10 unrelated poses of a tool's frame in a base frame.
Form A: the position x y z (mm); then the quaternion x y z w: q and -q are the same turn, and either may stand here.
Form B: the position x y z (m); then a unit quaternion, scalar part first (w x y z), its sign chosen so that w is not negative. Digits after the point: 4 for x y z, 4 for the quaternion.
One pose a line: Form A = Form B
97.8, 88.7, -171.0, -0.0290, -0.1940, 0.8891, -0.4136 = 0.0978, 0.0887, -0.1710, 0.4136, 0.0290, 0.1940, -0.8891
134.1, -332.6, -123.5, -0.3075, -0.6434, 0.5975, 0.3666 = 0.1341, -0.3326, -0.1235, 0.3666, -0.3075, -0.6434, 0.5975
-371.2, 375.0, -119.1, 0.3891, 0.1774, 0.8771, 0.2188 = -0.3712, 0.3750, -0.1191, 0.2188, 0.3891, 0.1774, 0.8771
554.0, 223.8, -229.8, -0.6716, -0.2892, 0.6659, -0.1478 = 0.5540, 0.2238, -0.2298, 0.1478, 0.6716, 0.2892, -0.6659
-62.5, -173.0, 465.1, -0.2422, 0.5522, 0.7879, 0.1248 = -0.0625, -0.1730, 0.4651, 0.1248, -0.2422, 0.5522, 0.7879
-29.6, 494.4, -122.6, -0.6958, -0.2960, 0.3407, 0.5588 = -0.0296, 0.4944, -0.1226, 0.5588, -0.6958, -0.2960, 0.3407
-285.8, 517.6, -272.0, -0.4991, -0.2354, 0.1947, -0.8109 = -0.2858, 0.5176, -0.2720, 0.8109, 0.4991, 0.2354, -0.1947
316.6, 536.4, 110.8, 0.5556, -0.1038, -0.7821, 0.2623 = 0.3166, 0.5364, 0.1108, 0.2623, 0.5556, -0.1038, -0.7821
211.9, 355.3, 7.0, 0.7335, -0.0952, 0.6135, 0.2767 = 0.2119, 0.3553, 0.0070, 0.2767, 0.7335, -0.0952, 0.6135
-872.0, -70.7, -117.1, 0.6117, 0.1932, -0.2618, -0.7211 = -0.8720, -0.0707, -0.1171, 0.7211, -0.6117, -0.1932, 0.2618
